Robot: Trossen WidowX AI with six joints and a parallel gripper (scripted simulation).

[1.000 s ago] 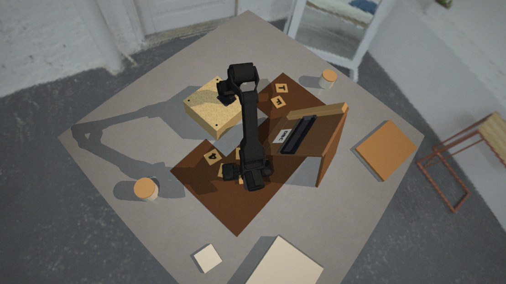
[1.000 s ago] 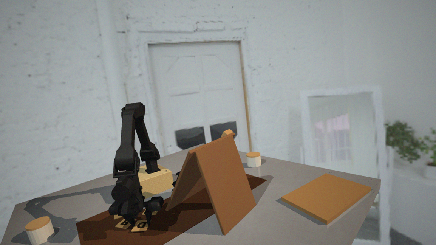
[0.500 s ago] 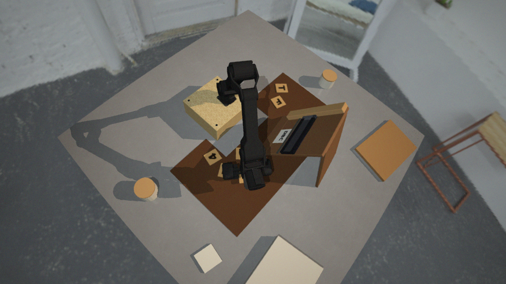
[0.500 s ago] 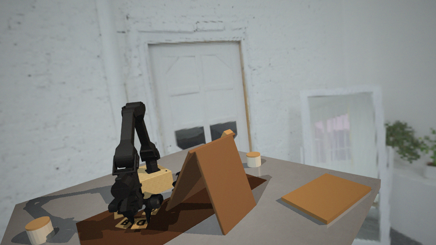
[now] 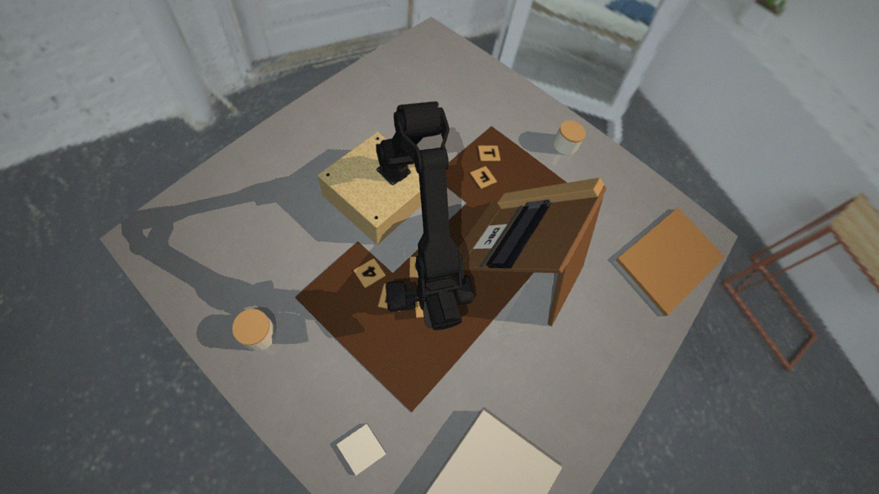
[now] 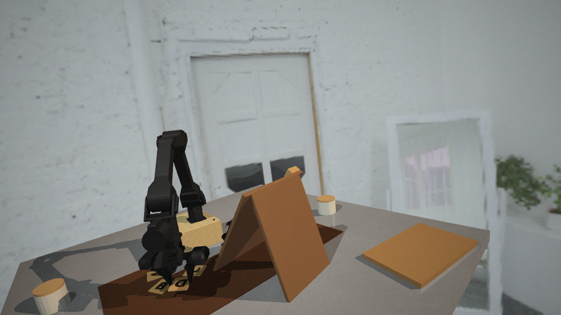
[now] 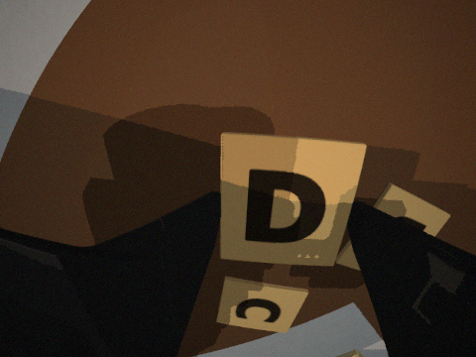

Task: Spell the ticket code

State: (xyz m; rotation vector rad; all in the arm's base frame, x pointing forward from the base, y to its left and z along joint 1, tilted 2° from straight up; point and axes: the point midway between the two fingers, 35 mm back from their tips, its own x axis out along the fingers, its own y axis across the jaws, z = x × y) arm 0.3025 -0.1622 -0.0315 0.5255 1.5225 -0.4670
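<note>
The C tile lies 80 mm behind my gripper tip, 70 mm to the left of it and 30 mm below it. The rest, counted from my gripper tip: brown mat (160 mm to the left, 100 mm behind, 30 mm below); then D tile (right at my gripper tip); then tile marked 4 (160 mm behind, 40 mm to the right, 30 mm below).
</note>
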